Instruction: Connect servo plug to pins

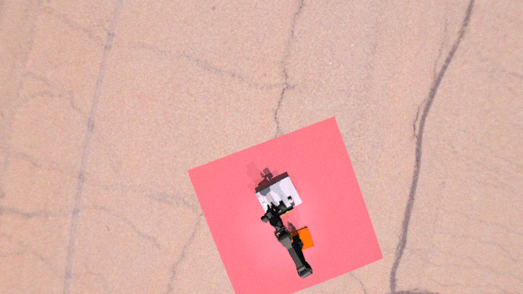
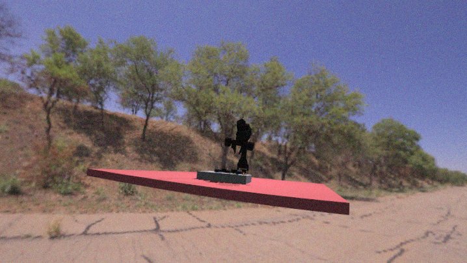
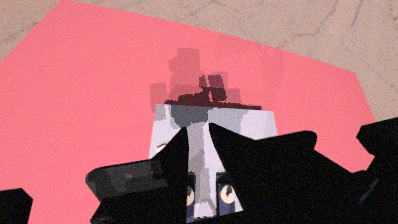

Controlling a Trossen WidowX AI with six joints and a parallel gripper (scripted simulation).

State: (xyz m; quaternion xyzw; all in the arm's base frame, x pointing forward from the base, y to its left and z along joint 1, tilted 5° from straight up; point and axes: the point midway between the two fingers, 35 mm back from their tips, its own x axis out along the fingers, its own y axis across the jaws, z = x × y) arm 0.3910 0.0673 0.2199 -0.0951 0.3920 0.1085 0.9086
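My gripper tip is now 150 mm past the yellow band, 100 mm to the left of it and 100 mm above it. The rest, counted from my gripper tip: low grey slab 70 mm to the right, 150 mm below.
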